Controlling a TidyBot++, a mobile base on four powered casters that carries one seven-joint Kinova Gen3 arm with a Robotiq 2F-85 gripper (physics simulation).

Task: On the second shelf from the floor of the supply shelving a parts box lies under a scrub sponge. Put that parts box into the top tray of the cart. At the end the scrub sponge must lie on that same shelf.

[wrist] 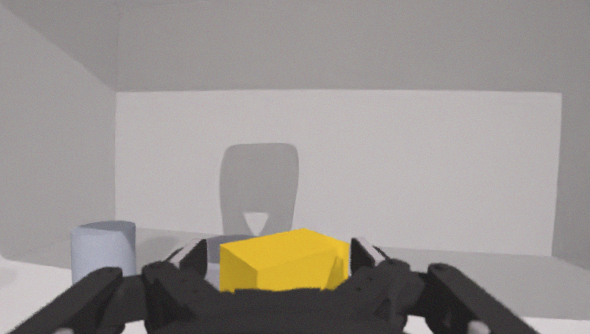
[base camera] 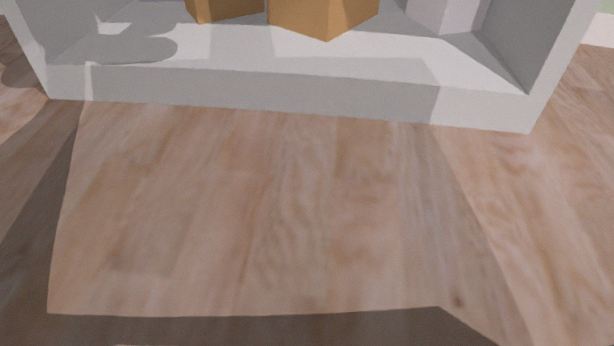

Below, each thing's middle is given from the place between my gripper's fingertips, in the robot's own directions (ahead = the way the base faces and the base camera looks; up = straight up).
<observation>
Right now my hand is 4 cm above the yellow scrub sponge [wrist: 301, 258] and 1 cm short of it.
</observation>
